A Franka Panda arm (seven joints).
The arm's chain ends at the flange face. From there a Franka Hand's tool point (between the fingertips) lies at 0.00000 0.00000 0.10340 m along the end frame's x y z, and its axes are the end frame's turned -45 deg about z.
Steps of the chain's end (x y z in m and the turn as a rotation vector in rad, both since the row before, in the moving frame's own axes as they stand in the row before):
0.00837, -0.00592, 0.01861, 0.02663, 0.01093, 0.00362
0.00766, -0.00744, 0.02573, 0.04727, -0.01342, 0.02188
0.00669, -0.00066, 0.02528, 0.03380, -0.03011, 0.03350
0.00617, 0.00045, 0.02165, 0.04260, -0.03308, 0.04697
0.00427, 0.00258, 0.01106, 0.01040, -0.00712, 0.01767
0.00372, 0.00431, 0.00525, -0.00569, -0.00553, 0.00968
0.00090, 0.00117, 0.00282, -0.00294, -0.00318, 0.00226
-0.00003, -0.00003, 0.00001, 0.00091, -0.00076, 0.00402
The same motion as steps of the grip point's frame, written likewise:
0.01285, 0.00059, 0.01857, 0.01110, 0.02656, 0.00362
0.01320, -0.00425, 0.02561, 0.04291, 0.02394, 0.02188
0.00555, -0.00040, 0.02517, 0.04519, 0.00261, 0.03350
0.00487, -0.00083, 0.02150, 0.05351, 0.00673, 0.04697
0.00145, 0.00356, 0.01105, 0.01239, 0.00232, 0.01767
-0.00124, 0.00569, 0.00525, -0.00011, -0.00793, 0.00968
-0.00064, 0.00145, 0.00282, 0.00017, -0.00433, 0.00226
0.00001, -0.00016, 0.00001, 0.00118, 0.00011, 0.00402

